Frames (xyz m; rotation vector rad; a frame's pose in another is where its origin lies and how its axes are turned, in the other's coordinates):
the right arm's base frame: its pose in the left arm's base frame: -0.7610 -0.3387 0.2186 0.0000 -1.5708 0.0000
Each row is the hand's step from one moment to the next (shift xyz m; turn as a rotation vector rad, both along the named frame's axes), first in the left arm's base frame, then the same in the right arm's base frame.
Working: the left arm's base frame: its pose in the right arm's base frame: -0.2186 0.3387 -0.7610 0.0000 1.5708 0.0000

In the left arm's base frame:
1: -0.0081 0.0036 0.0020 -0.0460 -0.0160 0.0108
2: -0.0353 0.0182 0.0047 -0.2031 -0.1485 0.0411
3: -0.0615 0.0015 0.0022 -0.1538 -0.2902 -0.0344
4: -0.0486 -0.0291 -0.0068 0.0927 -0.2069 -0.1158
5: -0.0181 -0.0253 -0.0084 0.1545 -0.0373 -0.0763
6: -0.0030 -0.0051 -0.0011 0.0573 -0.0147 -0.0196
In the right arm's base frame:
1: 0.0020 0.0036 0.0081 0.0108 -0.0160 0.0460
2: 0.0047 0.0182 0.0353 0.0411 -0.1485 0.2031
3: 0.0022 0.0015 0.0615 -0.0344 -0.2902 0.1538
4: -0.0068 -0.0291 0.0486 -0.1158 -0.2069 -0.0927
5: -0.0084 -0.0253 0.0181 -0.0763 -0.0373 -0.1545
6: -0.0011 -0.0051 0.0030 -0.0196 -0.0147 -0.0573

